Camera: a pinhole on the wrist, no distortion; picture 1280 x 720 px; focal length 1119.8 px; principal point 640.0 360.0 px. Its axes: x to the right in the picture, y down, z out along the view. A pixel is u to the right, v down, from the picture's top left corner.
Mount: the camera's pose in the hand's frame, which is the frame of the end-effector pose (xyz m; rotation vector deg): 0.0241 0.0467 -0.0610 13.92 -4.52 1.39
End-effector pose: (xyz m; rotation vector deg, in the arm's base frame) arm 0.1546 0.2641 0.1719 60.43 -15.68 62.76
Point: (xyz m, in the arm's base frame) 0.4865 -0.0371 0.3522
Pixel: 873 119
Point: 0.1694 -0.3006 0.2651
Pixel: 170 569
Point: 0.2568 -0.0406 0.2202
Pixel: 363 282
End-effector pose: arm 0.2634 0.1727 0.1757 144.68 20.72 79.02
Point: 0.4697 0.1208 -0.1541
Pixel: 229 420
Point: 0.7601 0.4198 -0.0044
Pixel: 1048 71
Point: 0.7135 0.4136 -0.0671
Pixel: 901 40
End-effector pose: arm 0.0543 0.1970 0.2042 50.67 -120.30 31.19
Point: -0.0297 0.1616 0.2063
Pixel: 1016 553
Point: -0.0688 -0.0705 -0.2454
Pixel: 313 452
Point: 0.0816 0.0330 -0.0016
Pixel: 240 59
